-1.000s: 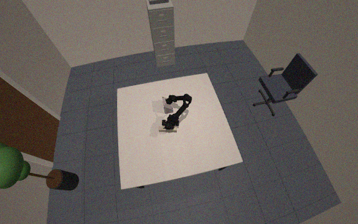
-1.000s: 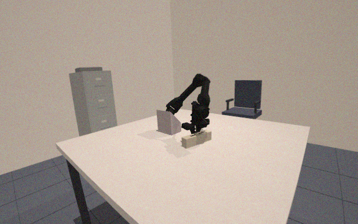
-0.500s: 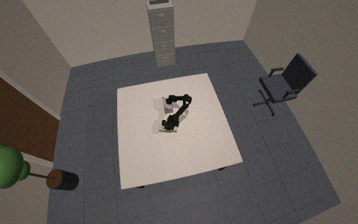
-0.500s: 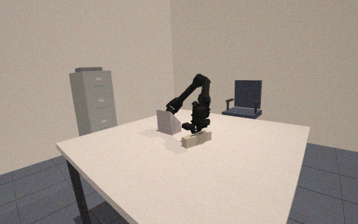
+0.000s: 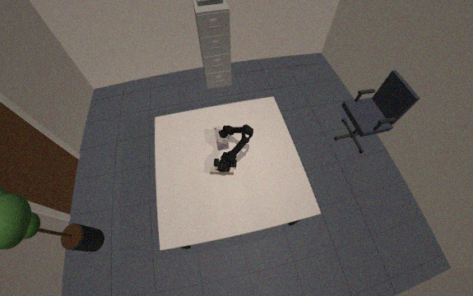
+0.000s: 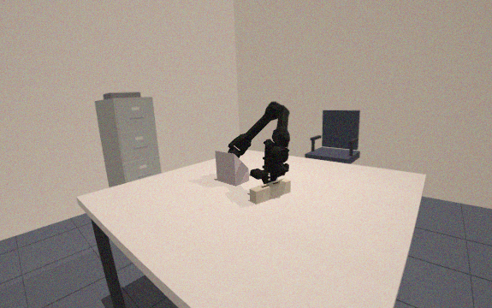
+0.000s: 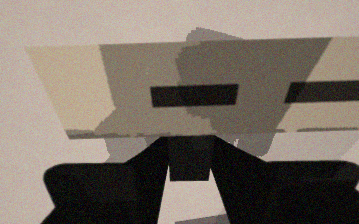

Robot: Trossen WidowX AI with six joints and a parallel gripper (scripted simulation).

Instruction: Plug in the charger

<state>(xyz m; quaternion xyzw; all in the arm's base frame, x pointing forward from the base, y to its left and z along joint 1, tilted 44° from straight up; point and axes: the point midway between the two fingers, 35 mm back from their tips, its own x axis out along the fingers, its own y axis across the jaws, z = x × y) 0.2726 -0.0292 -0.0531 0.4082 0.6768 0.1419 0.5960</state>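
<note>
The two-prong charger lies 20 mm ahead of my gripper tip, 10 mm to the right of it and 10 mm above it.
</note>
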